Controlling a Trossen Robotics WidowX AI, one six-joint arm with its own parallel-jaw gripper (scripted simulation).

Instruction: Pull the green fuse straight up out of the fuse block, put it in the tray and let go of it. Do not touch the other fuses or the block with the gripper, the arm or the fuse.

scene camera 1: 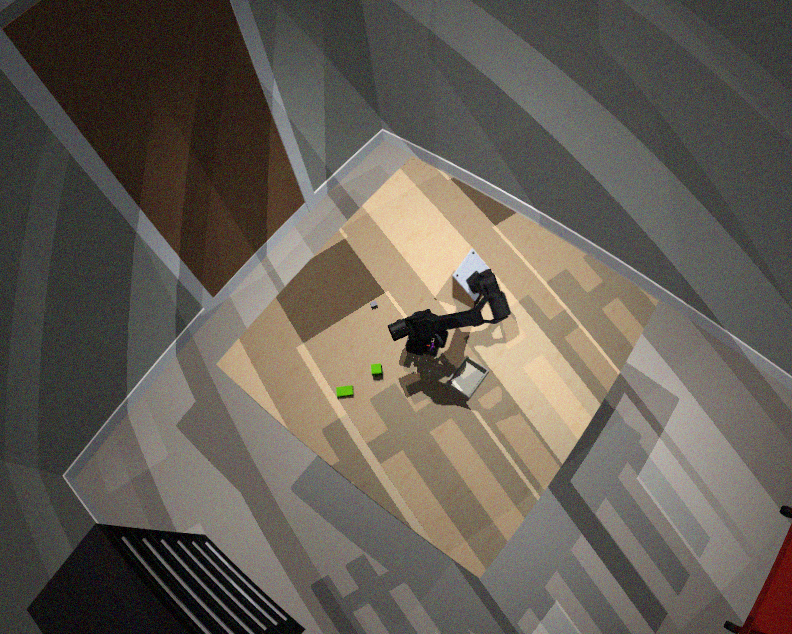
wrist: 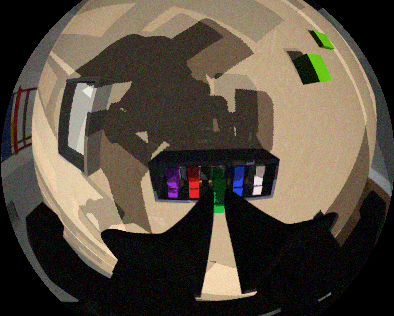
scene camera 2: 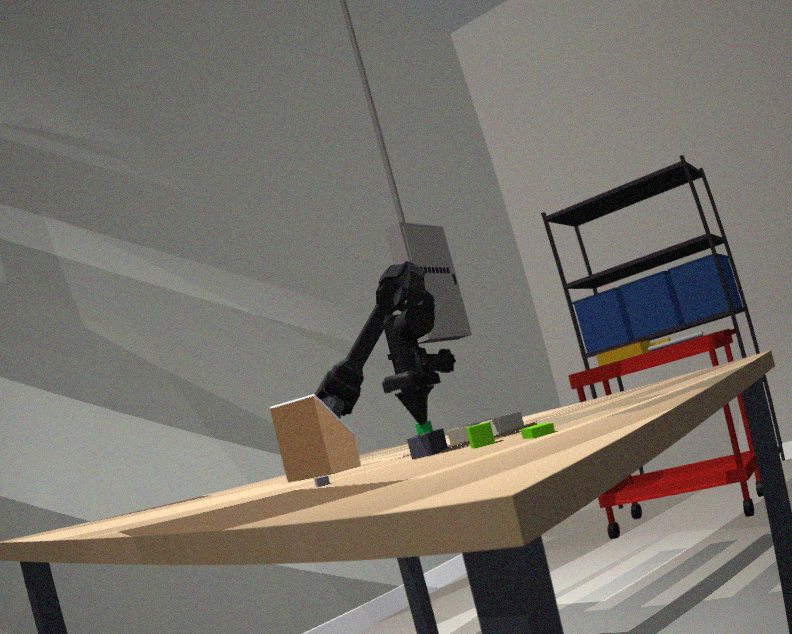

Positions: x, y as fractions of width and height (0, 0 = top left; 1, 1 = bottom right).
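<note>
Visible to me: a green cube (wrist: 0.79, 0.22) and a grey tray (scene camera 1: 0.59, 0.59). The wrist view also shows the tray (wrist: 0.21, 0.33), as does scene camera 2, with the tray (scene camera 2: 0.63, 0.67). A green fuse is held by my gripper (scene camera 2: 0.53, 0.67); the wrist view shows my gripper (wrist: 0.55, 0.62) too.
</note>
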